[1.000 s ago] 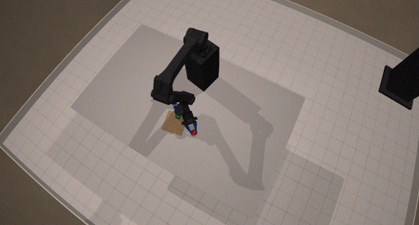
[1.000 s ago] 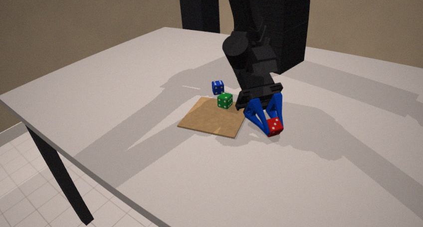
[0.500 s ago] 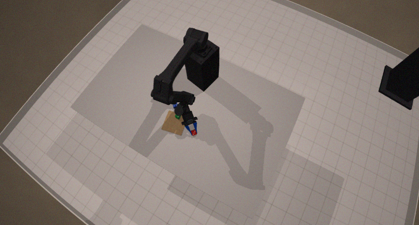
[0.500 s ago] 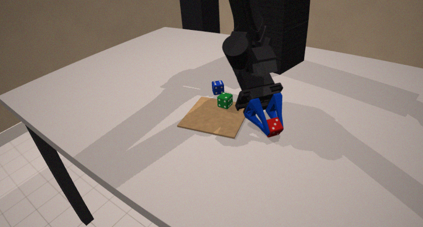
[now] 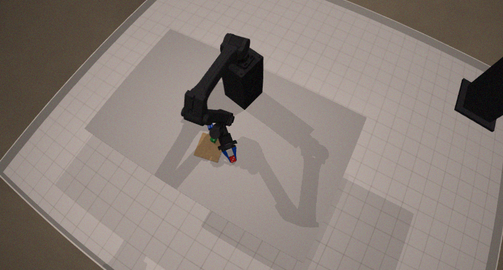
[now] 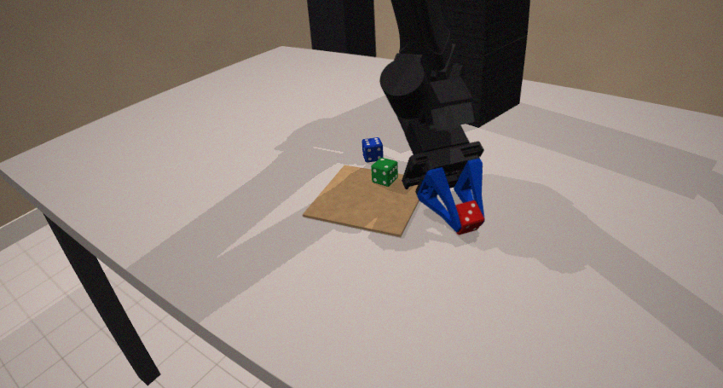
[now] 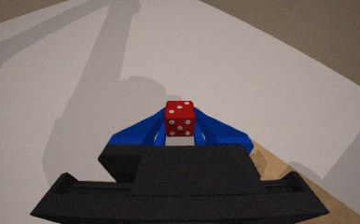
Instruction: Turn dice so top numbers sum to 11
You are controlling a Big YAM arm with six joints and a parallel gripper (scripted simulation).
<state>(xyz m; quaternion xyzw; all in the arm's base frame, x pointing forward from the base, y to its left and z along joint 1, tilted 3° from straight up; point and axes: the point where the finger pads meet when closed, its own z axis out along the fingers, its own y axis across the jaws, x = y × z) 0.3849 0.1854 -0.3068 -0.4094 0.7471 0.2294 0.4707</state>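
Now: the red die right at my hand. From my hand the other things lie so: tan mat: 10 mm ahead, 150 mm to the right, 20 mm below; then green die: 40 mm behind, 160 mm to the right; then blue die: 90 mm behind, 220 mm to the right.
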